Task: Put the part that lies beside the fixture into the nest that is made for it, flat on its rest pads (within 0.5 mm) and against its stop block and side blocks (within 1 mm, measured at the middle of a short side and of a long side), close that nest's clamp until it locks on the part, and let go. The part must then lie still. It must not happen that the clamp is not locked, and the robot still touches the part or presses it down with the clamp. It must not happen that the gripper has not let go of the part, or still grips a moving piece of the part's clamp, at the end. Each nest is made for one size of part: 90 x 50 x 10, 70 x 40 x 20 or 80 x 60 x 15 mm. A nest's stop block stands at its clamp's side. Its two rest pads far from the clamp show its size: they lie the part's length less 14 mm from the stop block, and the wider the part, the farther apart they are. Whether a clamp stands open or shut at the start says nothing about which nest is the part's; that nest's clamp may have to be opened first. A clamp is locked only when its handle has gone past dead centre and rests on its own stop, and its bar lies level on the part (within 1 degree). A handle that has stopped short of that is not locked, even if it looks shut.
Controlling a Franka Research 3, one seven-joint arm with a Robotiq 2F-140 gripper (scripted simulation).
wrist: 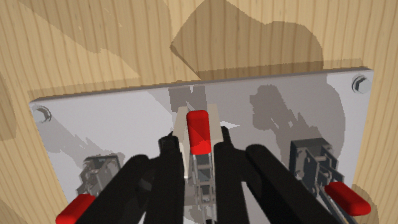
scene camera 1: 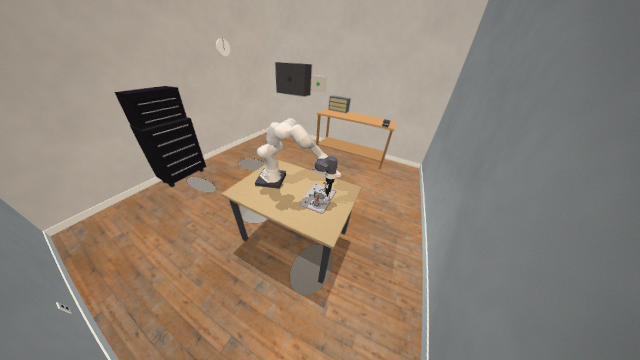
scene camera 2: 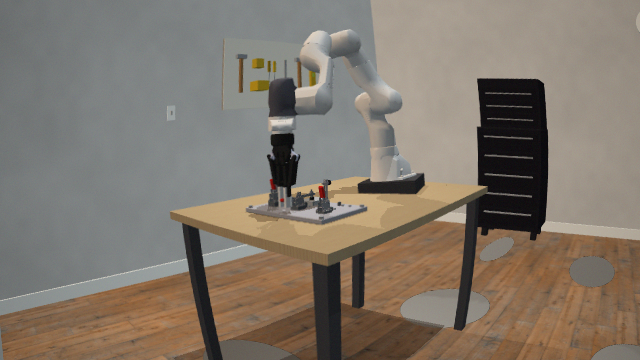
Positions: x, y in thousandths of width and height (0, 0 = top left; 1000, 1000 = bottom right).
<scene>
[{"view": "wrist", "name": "gripper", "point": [501, 533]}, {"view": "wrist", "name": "grey fixture plate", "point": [685, 493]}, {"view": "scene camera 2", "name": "gripper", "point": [446, 574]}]
</scene>
